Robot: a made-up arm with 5 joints. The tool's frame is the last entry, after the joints.
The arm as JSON. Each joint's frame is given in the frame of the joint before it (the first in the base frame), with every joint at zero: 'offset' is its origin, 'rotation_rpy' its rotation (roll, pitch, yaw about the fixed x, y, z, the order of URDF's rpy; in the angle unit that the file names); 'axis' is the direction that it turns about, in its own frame. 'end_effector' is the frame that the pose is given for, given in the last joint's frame.
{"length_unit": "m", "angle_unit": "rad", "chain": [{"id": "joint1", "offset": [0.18, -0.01, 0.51], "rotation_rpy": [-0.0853, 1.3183, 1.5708], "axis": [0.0, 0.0, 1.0]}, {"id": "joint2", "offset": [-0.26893, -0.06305, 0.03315], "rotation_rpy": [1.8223, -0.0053, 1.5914], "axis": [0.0, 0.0, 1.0]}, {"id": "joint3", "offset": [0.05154, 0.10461, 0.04], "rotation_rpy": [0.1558, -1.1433, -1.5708], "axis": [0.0, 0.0, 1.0]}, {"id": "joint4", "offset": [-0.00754, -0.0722, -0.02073], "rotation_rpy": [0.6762, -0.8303, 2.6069], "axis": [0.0, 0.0, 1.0]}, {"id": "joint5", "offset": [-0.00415, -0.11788, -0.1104], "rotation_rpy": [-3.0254, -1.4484, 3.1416], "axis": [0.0, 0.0, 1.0]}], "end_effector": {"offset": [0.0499, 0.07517, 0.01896], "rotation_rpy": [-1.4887, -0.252, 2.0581]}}
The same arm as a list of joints. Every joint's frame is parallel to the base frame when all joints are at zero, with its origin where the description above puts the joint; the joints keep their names.
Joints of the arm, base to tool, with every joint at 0 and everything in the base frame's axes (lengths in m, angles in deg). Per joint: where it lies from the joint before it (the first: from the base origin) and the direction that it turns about. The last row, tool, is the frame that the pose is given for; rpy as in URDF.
joint1: axis -0.085198 0.964776 0.248894 offset 0.1800 -0.0100 0.5100
joint2: axis 0 0.0001 -1 offset 0.0600 -0.0300 0.2700
joint3: axis 0.080504 0.908743 -0.409519 offset -0.0600 0.1000 -0.0400
joint4: axis -0.173994 0.156294 -0.972265 offset 0.0700 -0.0200 0.0200
joint5: axis 0.211094 -0.974971 -0.069798 offset -0.0900 -0.0600 0.1200
tool: offset 0.0700 0.0000 -0.0600 rpy 14.20 -19.01 -4.55

